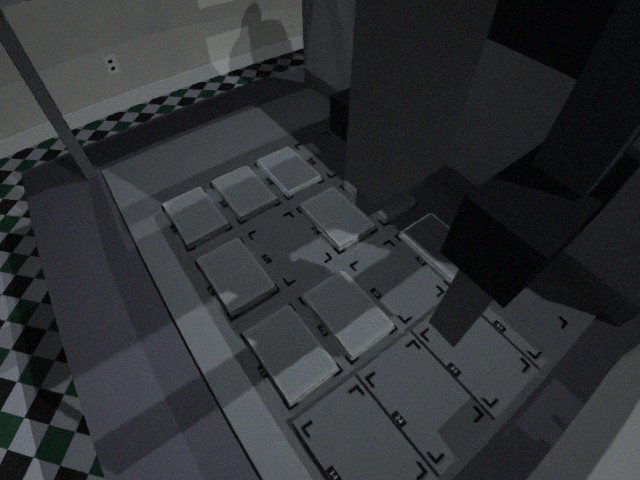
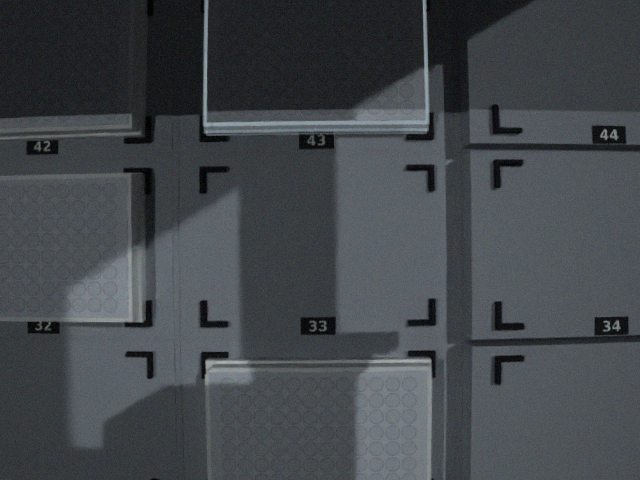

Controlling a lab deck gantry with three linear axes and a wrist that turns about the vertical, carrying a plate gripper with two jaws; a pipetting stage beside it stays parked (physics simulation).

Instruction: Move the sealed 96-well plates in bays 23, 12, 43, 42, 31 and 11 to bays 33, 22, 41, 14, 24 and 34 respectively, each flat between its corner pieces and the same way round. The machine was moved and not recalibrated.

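Frame: origin at the robot's base, x down, y right, z back, level; metres.
Seen in the pictures: gripper, fingertip midpoint: (image 1: 474, 305); robot's base, origin of the base link: (image 1: 165, 208).
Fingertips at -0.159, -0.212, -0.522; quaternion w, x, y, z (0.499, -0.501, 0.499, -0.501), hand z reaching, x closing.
Observation:
Pixels of each thing's top centre, then the offset from my fingertips to it, as dx, dy, dz. "spot": a spot on its surface instead.
- bay 23, surface spot: (image 2: 315, 428) (image 1: 350, 306) spot: +0.144, +0.057, +0.134
- bay 12, surface spot: (image 1: 236, 276) spot: +0.144, +0.173, +0.287
- bay 43, surface spot: (image 2: 310, 67) (image 1: 436, 244) spot: +0.144, -0.141, +0.135
- bay 42, surface spot: (image 2: 67, 67) spot: +0.144, -0.145, +0.273
- bay 31, surface spot: (image 1: 288, 170) spot: +0.144, -0.038, +0.452
- bay 11, surface spot: (image 1: 196, 214) spot: +0.144, +0.169, +0.454
- Bay 33, surface spot: (image 2: 382, 242) (image 1: 412, 293) spot: +0.158, -0.045, +0.095
- bay 22, surface spot: (image 1: 281, 237) spot: +0.159, +0.064, +0.321
- bay 14, surface spot: (image 1: 361, 428) spot: +0.144, +0.156, -0.010
- bay 24, surface spot: (image 1: 423, 395) spot: +0.144, +0.063, -0.030
- bay 34, surface spot: (image 2: 563, 242) spot: +0.144, -0.044, -0.003
- bay 13, surface spot: (image 1: 292, 356) spot: +0.144, +0.173, +0.121
- bay 21, surface spot: (image 1: 244, 191) spot: +0.144, +0.066, +0.453
- bay 32, surface spot: (image 2: 67, 248) (image 1: 344, 222) spot: +0.144, -0.043, +0.271
- Bay 44, surface spot: (image 2: 563, 77) spot: +0.144, -0.136, -0.006
Sealed plates lie flat in bay 23 (image 1: 348, 310) (image 2: 315, 428), bay 12 (image 1: 236, 276), bay 43 (image 1: 426, 235) (image 2: 310, 67), bay 42 (image 2: 67, 67), bay 31 (image 1: 288, 170) and bay 11 (image 1: 196, 214). Bay 33 (image 1: 413, 299) (image 2: 382, 242), bay 22 (image 1: 281, 237), bay 14 (image 1: 361, 428), bay 24 (image 1: 423, 395) and bay 34 (image 1: 485, 356) (image 2: 563, 242) hold no plate. Bay 41 is partly hidden behind the machine's column. My gripper (image 1: 460, 315) hangs above the deck at the right, dark, with one jaw showing and no plate visible in it. Its opening cannot be made out.
Other plates lie in bay 13 (image 1: 292, 356), bay 21 (image 1: 244, 191) and bay 32 (image 1: 336, 217) (image 2: 67, 248). A large column (image 1: 408, 98) stands over the back of the deck. Bay 44 (image 2: 563, 77) has no plate on its visible part. Shadows cross the deck.

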